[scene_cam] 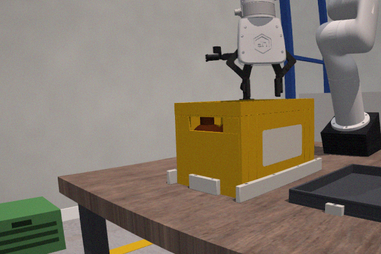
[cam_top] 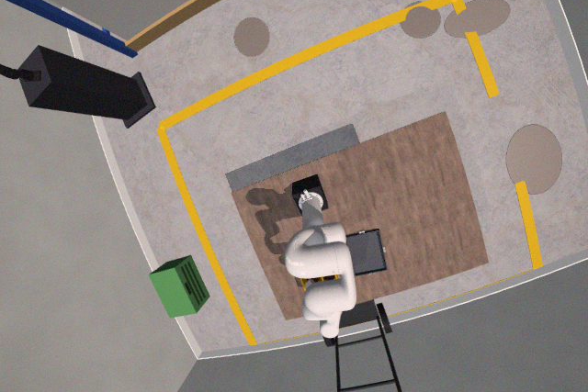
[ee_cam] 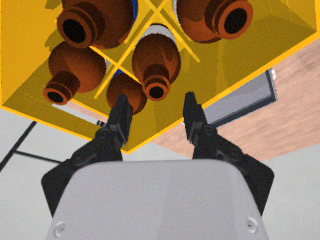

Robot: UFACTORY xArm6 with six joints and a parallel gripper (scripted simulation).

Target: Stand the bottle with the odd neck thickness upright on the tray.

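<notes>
Right now my hand is 11 cm above the yellow crate, 4 cm to the left of it and 1 cm past it. Round my hand: dark tray (23 cm to the left, 19 cm below, 2 cm ahead).
</notes>
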